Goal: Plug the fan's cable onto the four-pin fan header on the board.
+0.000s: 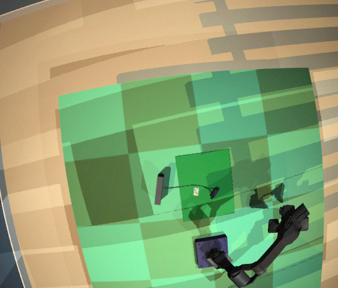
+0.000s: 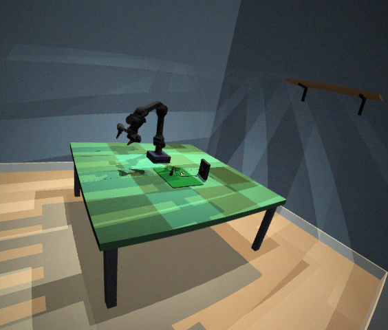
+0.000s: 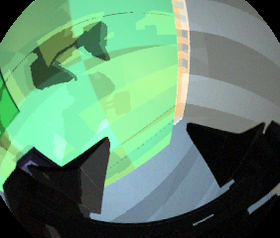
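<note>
My gripper tip is now 330 mm to the right of the dark plug, 180 mm short of it and 160 mm above it. Also, from my gripper tip: black fan: 560 mm to the left, 220 mm ahead, 120 mm below; then white four-pin header: 410 mm to the left, 190 mm ahead, 180 mm below; then green board: 360 mm to the left, 210 mm ahead, 190 mm below.
</note>
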